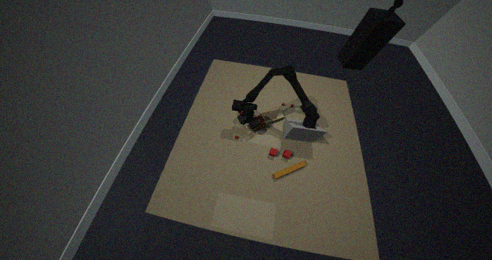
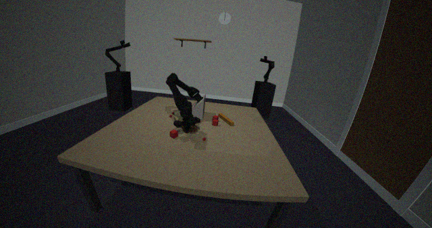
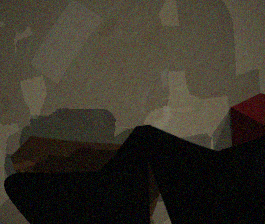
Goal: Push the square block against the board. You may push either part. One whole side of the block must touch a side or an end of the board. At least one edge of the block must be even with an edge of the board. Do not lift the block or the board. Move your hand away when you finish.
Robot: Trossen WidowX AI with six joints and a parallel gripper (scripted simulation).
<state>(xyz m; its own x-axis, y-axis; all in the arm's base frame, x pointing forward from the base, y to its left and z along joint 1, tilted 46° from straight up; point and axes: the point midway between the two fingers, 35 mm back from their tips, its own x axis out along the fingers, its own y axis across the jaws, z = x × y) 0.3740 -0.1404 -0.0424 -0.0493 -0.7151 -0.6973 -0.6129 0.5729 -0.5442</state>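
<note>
Right now the square block is 7 cm behind my gripper tip and 1 cm above it. Also, from my gripper tip: yellow board: 29 cm behind, 31 cm to the left, 1 cm above.
</note>
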